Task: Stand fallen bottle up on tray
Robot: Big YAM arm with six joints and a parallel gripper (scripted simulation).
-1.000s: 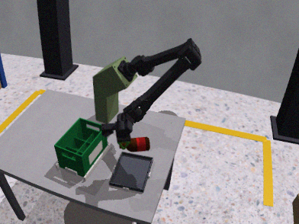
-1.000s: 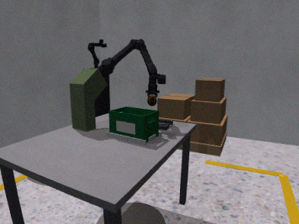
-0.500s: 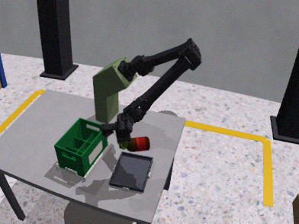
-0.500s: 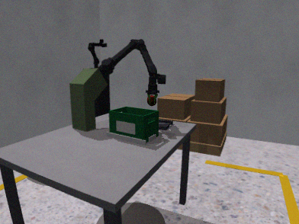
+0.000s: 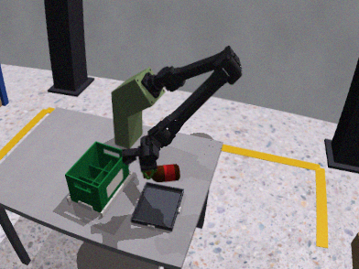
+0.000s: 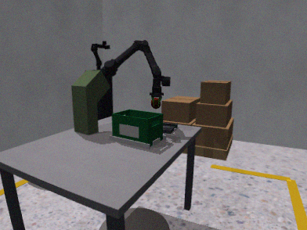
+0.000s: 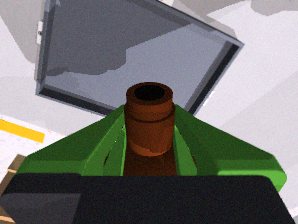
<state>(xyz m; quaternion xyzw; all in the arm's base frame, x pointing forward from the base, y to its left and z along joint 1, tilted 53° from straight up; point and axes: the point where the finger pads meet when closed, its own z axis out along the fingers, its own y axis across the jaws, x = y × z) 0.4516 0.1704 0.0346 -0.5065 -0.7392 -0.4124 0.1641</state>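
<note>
Now: hand 2 cm past the brown bottle and 5 cm to the right of it. Also, from my hand: green crate: 2 cm behind, 26 cm to the right, 11 cm below; then dark tray: 5 cm to the left, 18 cm below.
</note>
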